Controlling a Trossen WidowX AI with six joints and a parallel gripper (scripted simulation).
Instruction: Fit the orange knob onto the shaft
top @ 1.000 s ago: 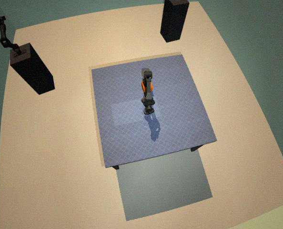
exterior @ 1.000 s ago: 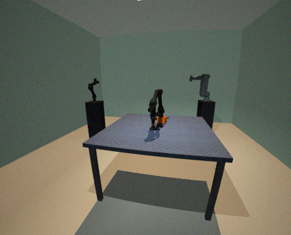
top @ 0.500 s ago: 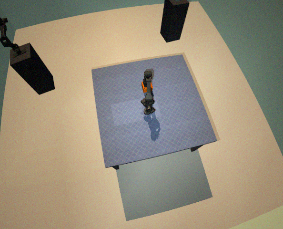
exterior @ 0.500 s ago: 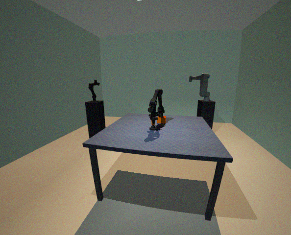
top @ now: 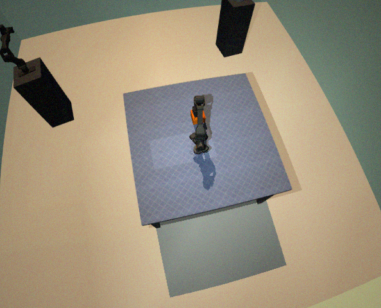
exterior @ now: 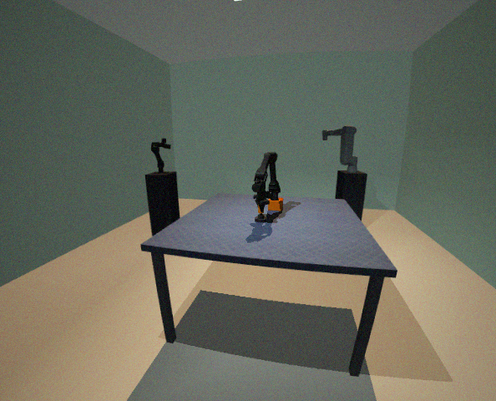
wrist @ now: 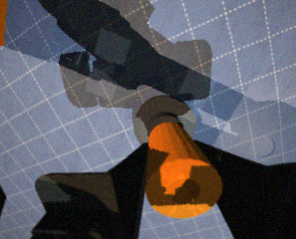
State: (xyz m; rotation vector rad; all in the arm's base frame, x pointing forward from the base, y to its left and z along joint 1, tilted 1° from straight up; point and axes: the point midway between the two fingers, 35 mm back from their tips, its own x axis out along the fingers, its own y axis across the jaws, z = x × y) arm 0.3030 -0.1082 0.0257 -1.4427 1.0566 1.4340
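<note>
The orange knob is 2 cm above my gripper tip. Round my gripper tip: dark shaft: 4 cm below.
</note>
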